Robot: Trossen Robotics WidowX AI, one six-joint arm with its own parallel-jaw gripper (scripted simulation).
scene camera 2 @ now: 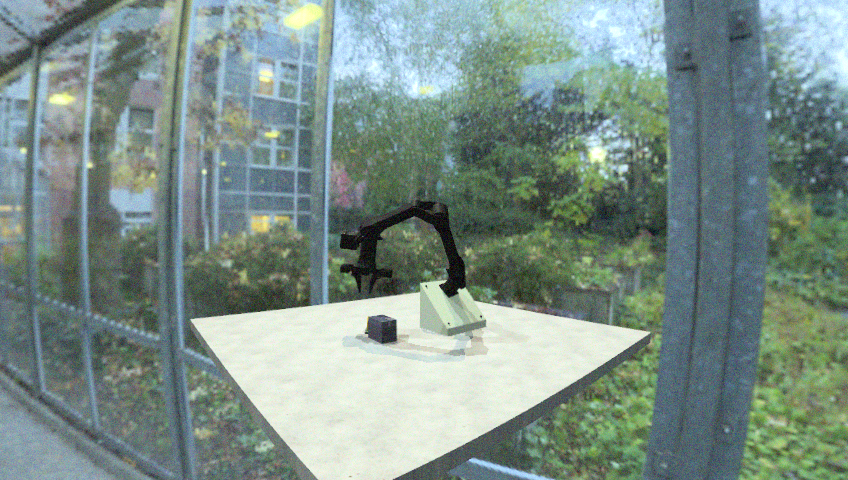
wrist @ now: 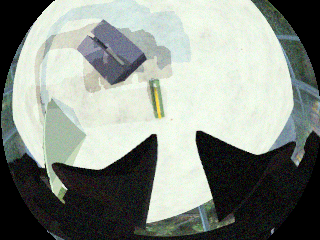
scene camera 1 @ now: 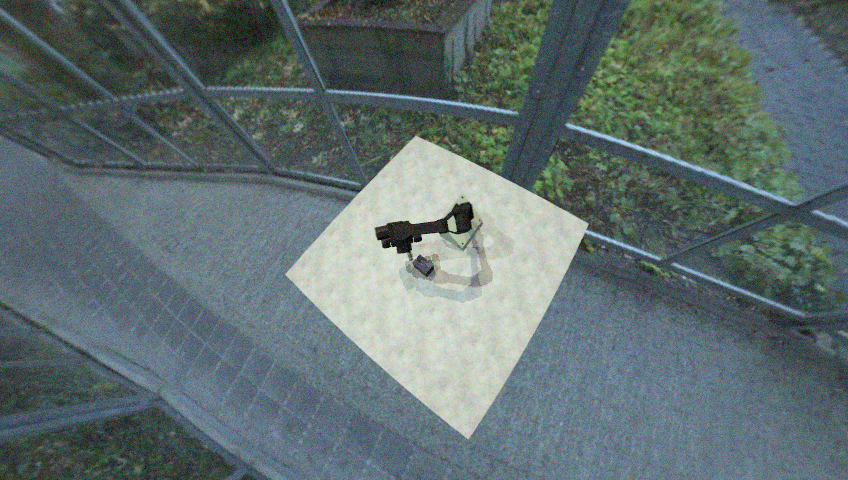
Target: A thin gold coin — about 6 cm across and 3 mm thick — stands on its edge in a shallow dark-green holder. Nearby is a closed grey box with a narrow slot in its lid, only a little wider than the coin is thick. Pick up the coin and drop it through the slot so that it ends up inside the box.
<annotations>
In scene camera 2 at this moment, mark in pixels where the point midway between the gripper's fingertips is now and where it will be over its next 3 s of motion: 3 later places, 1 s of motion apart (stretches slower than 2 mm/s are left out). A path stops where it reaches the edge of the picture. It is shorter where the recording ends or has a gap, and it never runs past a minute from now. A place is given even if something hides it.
My gripper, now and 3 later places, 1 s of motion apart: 364, 293; 367, 313; 367, 327; 368, 324
</annotations>
